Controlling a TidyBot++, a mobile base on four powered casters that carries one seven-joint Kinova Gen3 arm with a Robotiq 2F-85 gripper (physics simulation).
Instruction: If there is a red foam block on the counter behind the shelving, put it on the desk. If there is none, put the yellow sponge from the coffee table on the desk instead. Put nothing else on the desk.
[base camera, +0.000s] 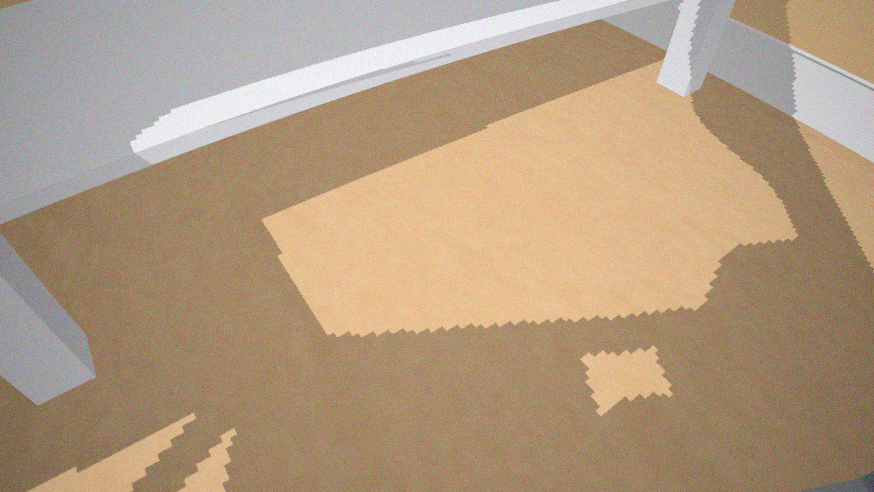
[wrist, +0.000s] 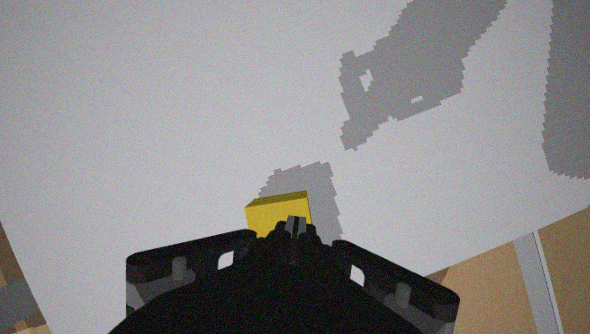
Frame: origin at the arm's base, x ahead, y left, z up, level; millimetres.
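Seen in the pictures: gripper, fingertip midpoint: (wrist: 295, 228).
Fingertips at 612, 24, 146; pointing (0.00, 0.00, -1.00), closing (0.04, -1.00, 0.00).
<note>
Pixels of each thing's top centre, then the offset from my fingertips to it, as dx, dy, dz. "pt": a spot on its surface instead. Level surfaces: height alone.
- sponge, top centre: (wrist: 284, 251) -42, +8, -48
- pale grey table top, surface height: dz -93
- white table leg, surface spot: (base camera: 678, 51) pt +129, -439, -483
- grey leg, surface spot: (base camera: 42, 342) pt -306, +246, -481
- wooden floor, surface height: dz -543
A yellow block, seemingly the sponge (wrist: 276, 215), lies on a pale grey table top (wrist: 150, 125) in the wrist view, low and near the middle. My gripper (wrist: 295, 228) is shut with its fingertips together and nothing between them. The fingertips overlap the sponge's right part in the view and hide its lower part; the sponge is beyond them, not gripped. The gap between the fingertips and the sponge cannot be judged exactly. No red foam block shows in either view.
In the base camera view, a white table leg (base camera: 678, 51) stands at the upper right and a grey leg (base camera: 42, 342) at the left. A long white rail (base camera: 366, 67) runs across the top. The wooden floor (base camera: 489, 213) has sunlit patches.
</note>
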